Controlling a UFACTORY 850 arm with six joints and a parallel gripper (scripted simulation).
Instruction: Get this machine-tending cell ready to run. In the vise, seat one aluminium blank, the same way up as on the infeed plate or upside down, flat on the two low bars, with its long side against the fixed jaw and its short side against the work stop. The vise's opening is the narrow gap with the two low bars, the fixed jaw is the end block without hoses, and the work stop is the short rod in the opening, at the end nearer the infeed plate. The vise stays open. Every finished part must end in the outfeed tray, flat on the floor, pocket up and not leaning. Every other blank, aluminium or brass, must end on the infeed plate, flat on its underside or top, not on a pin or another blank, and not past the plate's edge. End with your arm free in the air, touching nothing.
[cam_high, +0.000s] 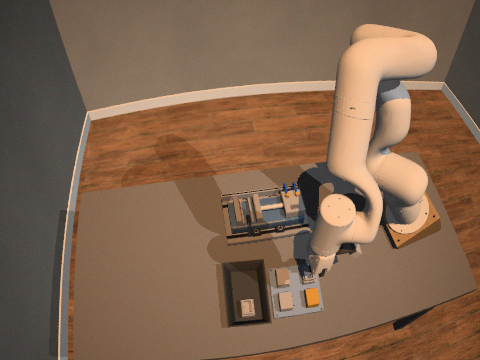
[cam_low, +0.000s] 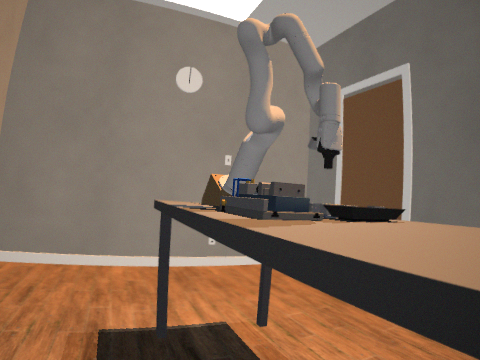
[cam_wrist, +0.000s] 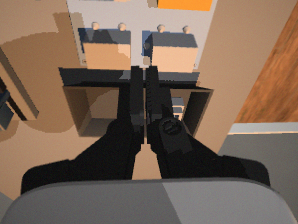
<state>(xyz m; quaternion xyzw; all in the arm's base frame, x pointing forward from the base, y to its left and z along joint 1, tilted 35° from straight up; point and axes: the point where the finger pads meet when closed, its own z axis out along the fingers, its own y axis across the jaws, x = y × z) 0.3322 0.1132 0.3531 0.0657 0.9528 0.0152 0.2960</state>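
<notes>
Right now my hand is 50 mm to the right of the brass blank and 170 mm above it. Round my hand: vise: 40 mm ahead, 310 mm to the right, 160 mm below.
</notes>
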